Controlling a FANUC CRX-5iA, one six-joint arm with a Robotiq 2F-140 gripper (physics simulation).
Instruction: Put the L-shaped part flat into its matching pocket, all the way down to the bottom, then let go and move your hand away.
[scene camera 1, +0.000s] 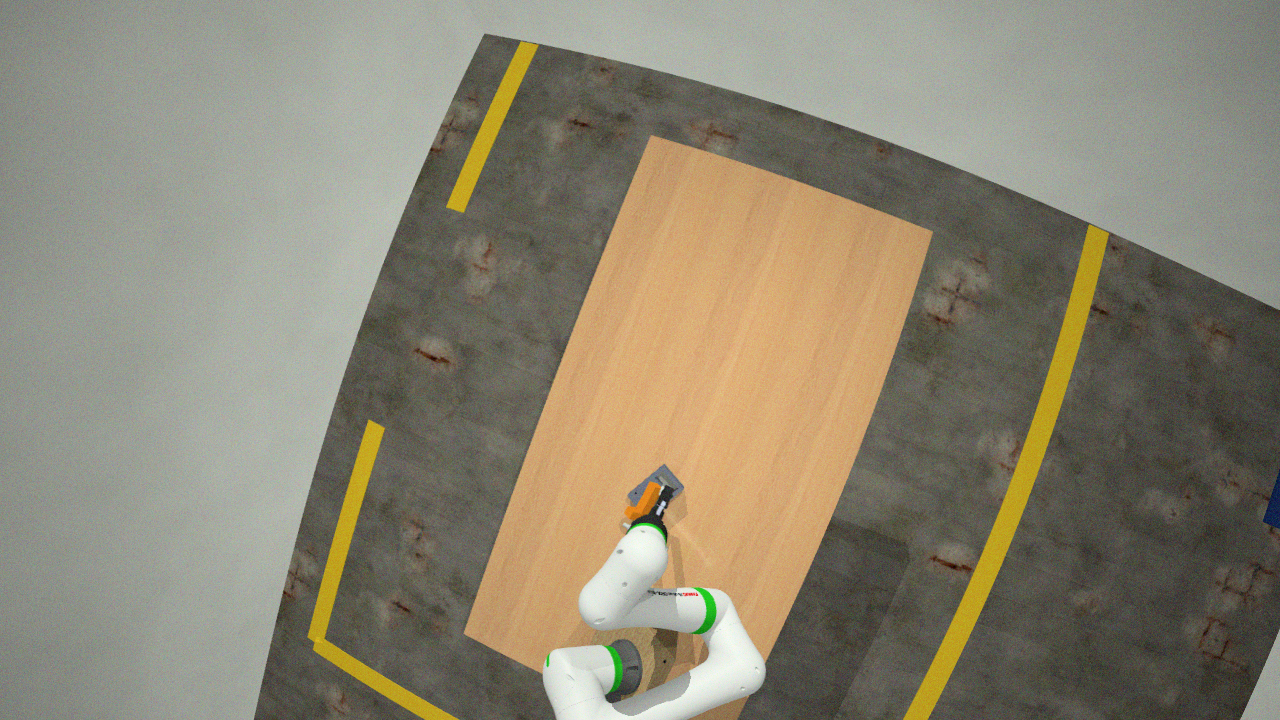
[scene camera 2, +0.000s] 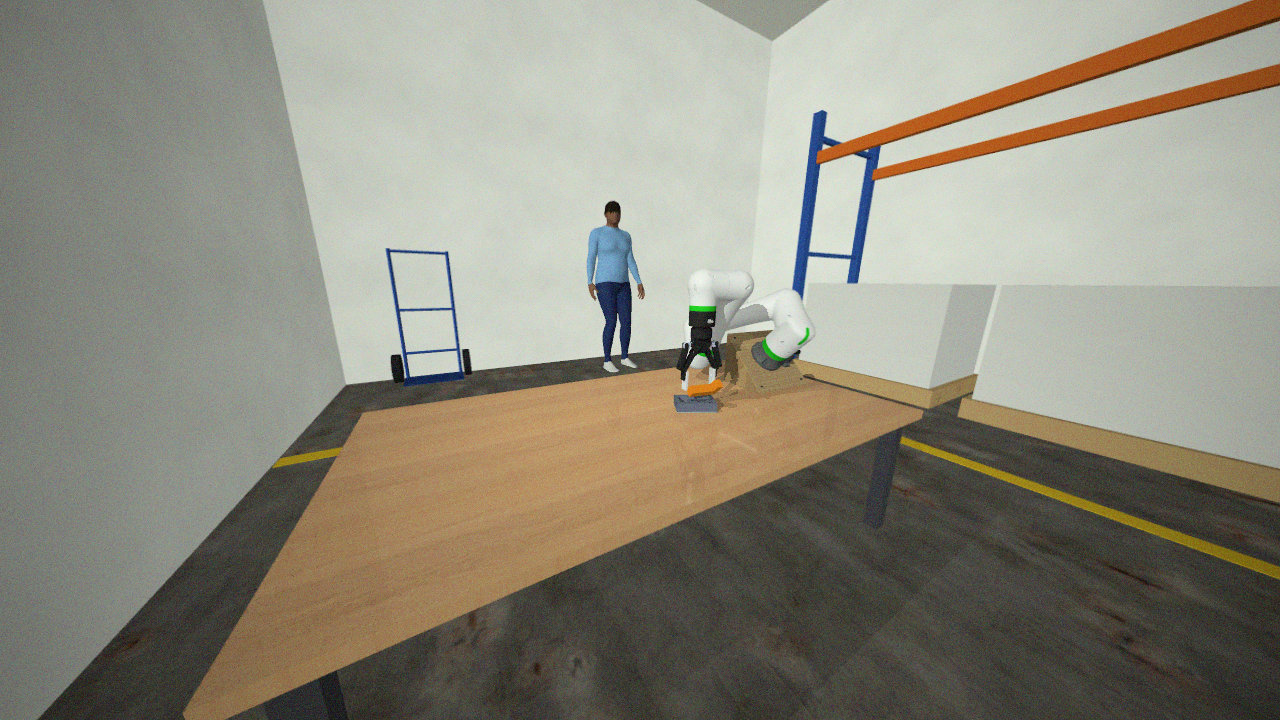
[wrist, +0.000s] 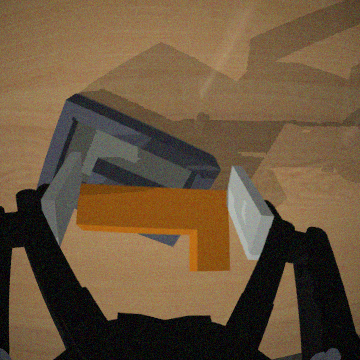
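Pixels of known places: gripper, fingertip midpoint: (scene camera 2: 698, 387) (wrist: 155, 177); arm's base, origin of the base link: (scene camera 1: 624, 666) (scene camera 2: 765, 356).
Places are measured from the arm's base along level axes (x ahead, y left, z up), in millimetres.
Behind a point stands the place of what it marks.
The orange L-shaped part (scene camera 1: 640, 502) {z -46, x 437, y 193 mm} (scene camera 2: 705, 388) {z -41, x 444, y 188 mm} (wrist: 145, 207) {z -38, x 453, y 167 mm} is held flat between the pads of my gripper (scene camera 1: 644, 508) {z -50, x 448, y 149 mm} (scene camera 2: 699, 379) {z -50, x 448, y 149 mm} (wrist: 155, 177) {z -50, x 448, y 149 mm}, which is shut on the ends of its long arm. In the wrist view its short arm points down at the right. The blue-grey block (scene camera 1: 659, 474) {z -114, x 519, y 184 mm} (scene camera 2: 696, 405) {z -90, x 492, y 211 mm} (wrist: 57, 145) {z -83, x 530, y 142 mm} with the recessed pocket (wrist: 115, 147) {z -114, x 484, y 152 mm} lies on the table. The part is above the block and overlaps its near side in the wrist view. The block is turned relative to the part's long arm. The part hides some of the pocket.
The wooden table (scene camera 1: 742, 313) {z -118, x 1051, y 194 mm} (scene camera 2: 537, 483) {z -119, x 1048, y 431 mm} carries the block and the arm's base stand (scene camera 2: 760, 380) {z -77, x 98, y 87 mm}. A person (scene camera 2: 612, 255) stands behind the table. A blue hand truck (scene camera 2: 426, 309) is at the back left. Pale boxes (scene camera 2: 877, 326) and a blue and orange rack (scene camera 2: 810, 197) are at the right.
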